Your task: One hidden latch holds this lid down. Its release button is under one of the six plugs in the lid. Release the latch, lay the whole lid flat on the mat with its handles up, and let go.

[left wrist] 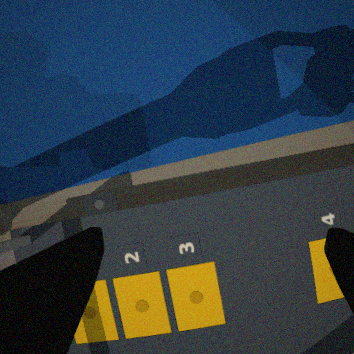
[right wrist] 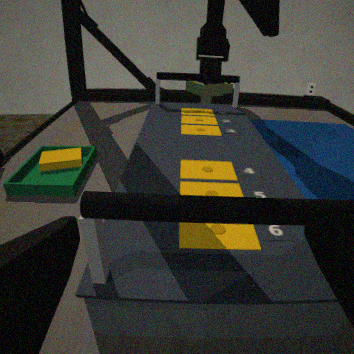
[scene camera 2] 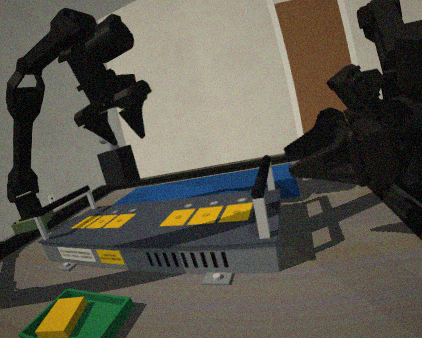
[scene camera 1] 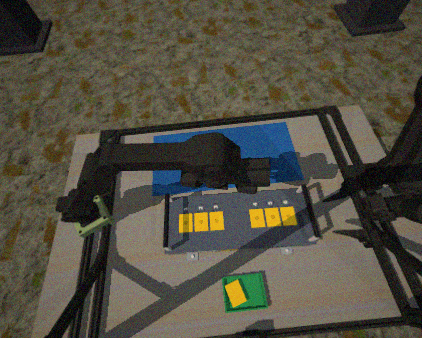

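Pixels of known places: left gripper, fingertip midpoint: (left wrist: 215, 239) (right wrist: 269, 35) (scene camera 2: 128, 141); right gripper, fingertip midpoint: (right wrist: 193, 225) (scene camera 2: 286, 160) (scene camera 1: 327, 215); left arm's base, link origin: (right wrist: 208, 81) (scene camera 2: 32, 215) (scene camera 1: 88, 214); right arm's base, link origin: (scene camera 2: 405, 178) (scene camera 1: 368, 183).
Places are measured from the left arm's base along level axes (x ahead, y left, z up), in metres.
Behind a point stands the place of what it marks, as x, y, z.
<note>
The dark grey lid (scene camera 1: 237, 212) {0.413, -0.265, -0.004} (scene camera 2: 150, 215) {0.406, -0.269, -0.004} (left wrist: 260, 240) {0.419, -0.248, -0.004} (right wrist: 200, 147) {0.402, -0.289, -0.004} sits level on its box. All six yellow plugs are in it; plug 3 (scene camera 1: 216, 220) {0.342, -0.250, -0.003} (left wrist: 196, 296) {0.343, -0.250, -0.004} and plug 4 (scene camera 1: 257, 218) {0.455, -0.316, -0.004} (right wrist: 207, 170) {0.458, -0.316, -0.004} are the inner ones. The left handle (scene camera 1: 166, 220) {0.210, -0.181, 0.057} (scene camera 2: 65, 201) {0.216, -0.181, 0.048} and right handle (scene camera 1: 310, 212) {0.578, -0.395, 0.057} (scene camera 2: 261, 177) {0.567, -0.426, 0.058} (right wrist: 200, 207) {0.580, -0.409, 0.056} stand up. My left gripper (scene camera 1: 252, 180) (scene camera 2: 130, 140) {0.397, -0.192, 0.134} (left wrist: 215, 239) {0.397, -0.192, 0.134} is open and empty above the lid's mat side. My right gripper (scene camera 1: 336, 215) {0.604, -0.429, 0.070} (scene camera 2: 288, 160) {0.604, -0.429, 0.070} (right wrist: 193, 225) {0.604, -0.429, 0.070} is open beside the right handle, whose bar crosses its wrist view. No button shows.
The blue mat (scene camera 1: 260, 132) {0.702, -0.033, -0.051} (scene camera 2: 165, 190) {0.433, 0.054, -0.051} (left wrist: 75, 50) {0.404, 0.033, -0.051} (right wrist: 320, 145) {0.394, -0.001, -0.051} lies behind the box. A green tray (scene camera 1: 256, 287) {0.336, -0.471, -0.048} (scene camera 2: 100, 320) {0.329, -0.464, -0.048} (right wrist: 40, 190) {0.352, -0.485, -0.045} with a yellow block (scene camera 1: 236, 293) {0.277, -0.451, -0.036} (scene camera 2: 61, 317) {0.279, -0.458, -0.036} (right wrist: 60, 159) {0.292, -0.452, -0.036} is in front. Dark frame bars edge the table.
</note>
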